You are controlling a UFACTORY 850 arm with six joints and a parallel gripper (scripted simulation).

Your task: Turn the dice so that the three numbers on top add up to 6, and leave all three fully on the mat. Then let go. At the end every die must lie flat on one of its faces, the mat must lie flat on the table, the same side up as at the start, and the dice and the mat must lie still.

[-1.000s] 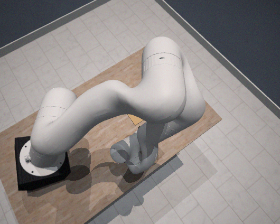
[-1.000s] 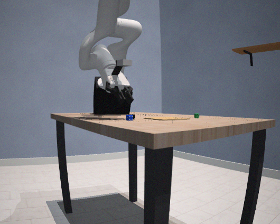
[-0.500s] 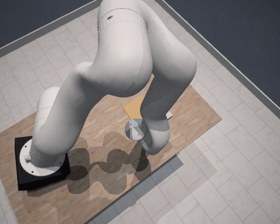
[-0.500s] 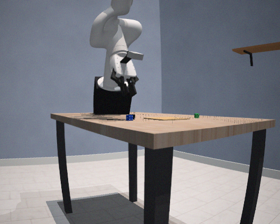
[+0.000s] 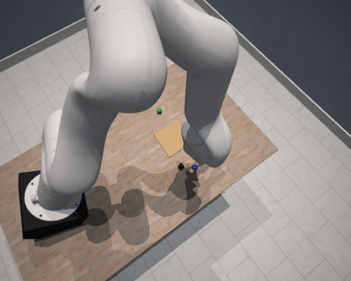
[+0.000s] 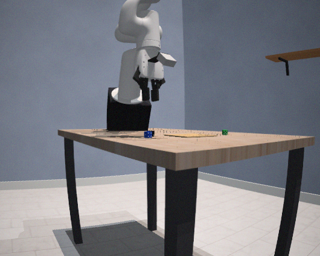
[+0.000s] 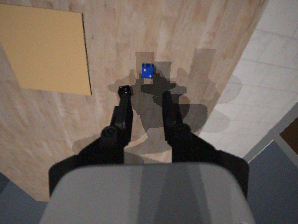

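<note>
Right now my hand is 13 cm above the blue die and 1 cm past it. Also, from my hand: black die (13 cm below, 6 cm behind, 3 cm to the left); then tan mat (17 cm to the left, 14 cm below, 3 cm behind); then green die (33 cm to the left, 13 cm below, 3 cm behind).
</note>
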